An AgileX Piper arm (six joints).
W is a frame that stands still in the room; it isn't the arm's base.
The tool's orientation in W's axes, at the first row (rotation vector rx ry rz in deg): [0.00 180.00 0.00]
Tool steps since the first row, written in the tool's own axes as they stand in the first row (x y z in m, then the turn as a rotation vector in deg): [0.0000 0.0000 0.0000 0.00 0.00 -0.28]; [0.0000 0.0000 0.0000 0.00 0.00 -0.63]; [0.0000 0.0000 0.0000 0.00 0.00 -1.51]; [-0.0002 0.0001 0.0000 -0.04 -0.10 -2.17]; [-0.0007 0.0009 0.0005 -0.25 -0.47 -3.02]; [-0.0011 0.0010 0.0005 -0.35 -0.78 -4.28]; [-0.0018 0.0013 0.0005 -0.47 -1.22 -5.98]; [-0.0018 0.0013 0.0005 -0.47 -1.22 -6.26]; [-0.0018 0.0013 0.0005 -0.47 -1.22 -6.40]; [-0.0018 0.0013 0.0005 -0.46 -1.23 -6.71]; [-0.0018 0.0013 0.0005 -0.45 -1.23 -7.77]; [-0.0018 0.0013 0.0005 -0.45 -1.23 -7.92]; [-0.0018 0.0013 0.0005 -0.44 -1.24 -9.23]
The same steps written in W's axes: [0.0000 0.0000 0.0000 0.00 0.00 0.28]; [0.0000 0.0000 0.0000 0.00 0.00 0.63]; [0.0000 0.0000 0.0000 0.00 0.00 1.51]; [0.0002 0.0001 0.0000 0.04 -0.10 2.17]; [0.0007 0.0009 -0.0005 0.25 -0.47 3.02]; [0.0011 0.0010 -0.0005 0.35 -0.78 4.28]; [0.0018 0.0013 -0.0005 0.47 -1.22 5.98]; [0.0018 0.0013 -0.0005 0.47 -1.22 6.26]; [0.0018 0.0013 -0.0005 0.47 -1.22 6.40]; [0.0018 0.0013 -0.0005 0.46 -1.23 6.71]; [0.0018 0.0013 -0.0005 0.45 -1.23 7.77]; [0.0018 0.0013 -0.0005 0.45 -1.23 7.92]; [0.0018 0.0013 -0.0005 0.44 -1.24 9.23]
